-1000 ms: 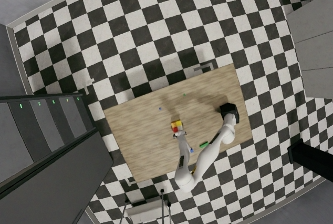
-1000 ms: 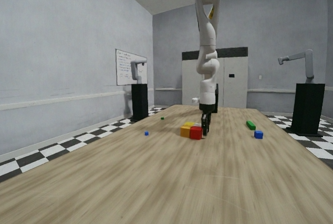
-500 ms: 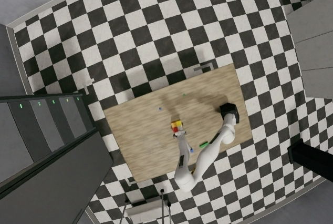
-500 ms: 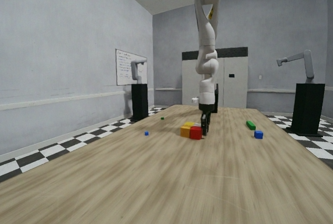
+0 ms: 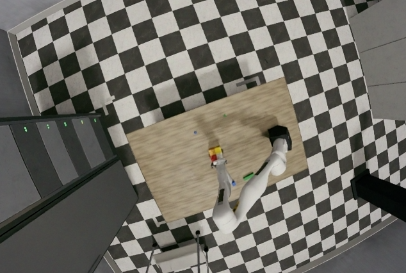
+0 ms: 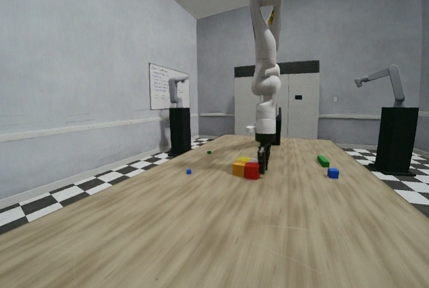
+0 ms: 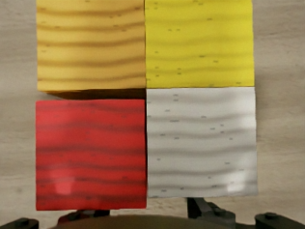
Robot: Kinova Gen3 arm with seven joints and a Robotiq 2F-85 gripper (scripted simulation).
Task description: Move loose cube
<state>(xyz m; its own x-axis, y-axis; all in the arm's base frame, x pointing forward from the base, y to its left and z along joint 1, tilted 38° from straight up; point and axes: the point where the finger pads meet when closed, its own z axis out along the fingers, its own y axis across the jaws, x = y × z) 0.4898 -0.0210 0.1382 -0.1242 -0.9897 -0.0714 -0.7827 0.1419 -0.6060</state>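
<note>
My gripper is now 2 cm short of the red cube, 4 cm to the left of it and 1 cm above it. The rest, counted from my hand: green block 19 cm behind, 27 cm to the left, 2 cm below.
</note>
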